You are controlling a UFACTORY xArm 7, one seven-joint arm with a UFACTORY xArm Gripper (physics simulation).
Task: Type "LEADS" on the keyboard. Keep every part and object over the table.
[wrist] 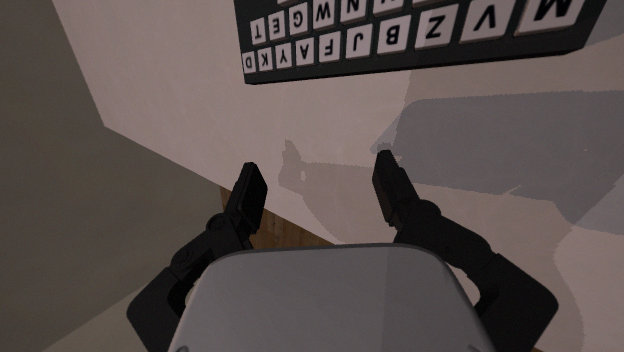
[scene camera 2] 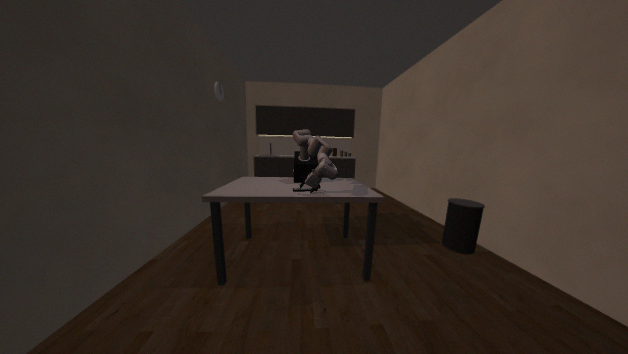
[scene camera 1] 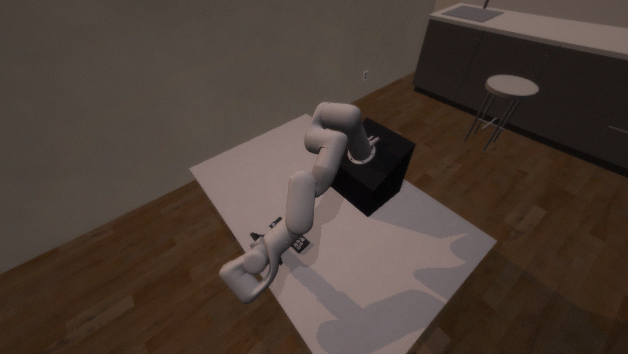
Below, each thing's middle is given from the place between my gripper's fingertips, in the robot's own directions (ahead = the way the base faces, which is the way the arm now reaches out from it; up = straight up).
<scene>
Now: the black keyboard (wrist: pixel 347 45) 10 cm behind my hand, 2 cm to the right of it and 2 cm below it.
</scene>
